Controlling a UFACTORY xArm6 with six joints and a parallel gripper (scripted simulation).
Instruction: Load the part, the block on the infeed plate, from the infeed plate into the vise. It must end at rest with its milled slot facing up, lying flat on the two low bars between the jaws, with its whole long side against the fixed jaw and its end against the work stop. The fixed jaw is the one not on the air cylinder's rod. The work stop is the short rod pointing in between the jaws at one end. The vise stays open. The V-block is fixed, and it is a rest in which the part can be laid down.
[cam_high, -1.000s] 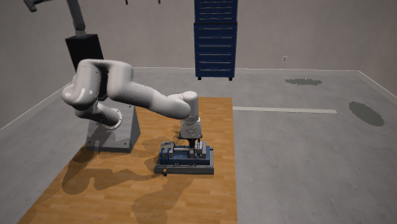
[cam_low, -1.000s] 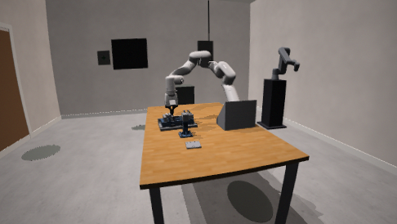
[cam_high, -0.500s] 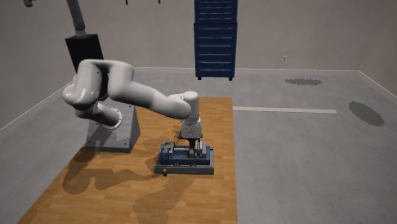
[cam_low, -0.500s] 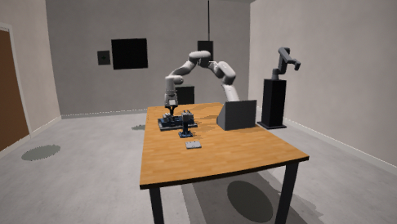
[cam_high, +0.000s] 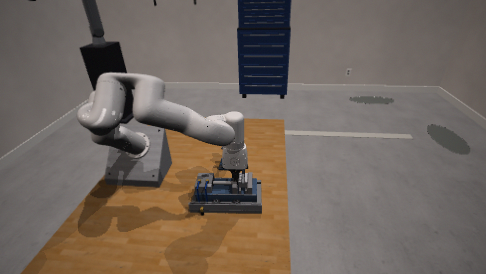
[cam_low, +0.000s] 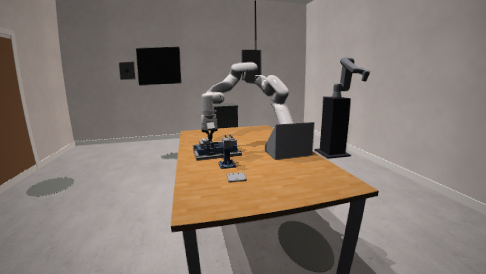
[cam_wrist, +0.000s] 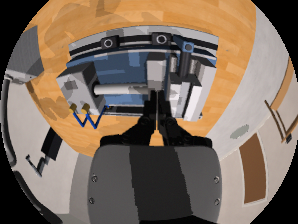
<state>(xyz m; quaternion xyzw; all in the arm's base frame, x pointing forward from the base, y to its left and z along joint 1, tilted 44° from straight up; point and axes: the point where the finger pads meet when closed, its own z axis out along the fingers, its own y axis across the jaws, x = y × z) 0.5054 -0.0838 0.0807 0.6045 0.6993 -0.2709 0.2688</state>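
My gripper is now 3 cm short of the part and 2 cm above it. The rest, counted from my hand: air cylinder 13 cm behind, 2 cm to the right, 4 cm below; air cylinder rod 6 cm behind, 1 cm to the right, 4 cm below.
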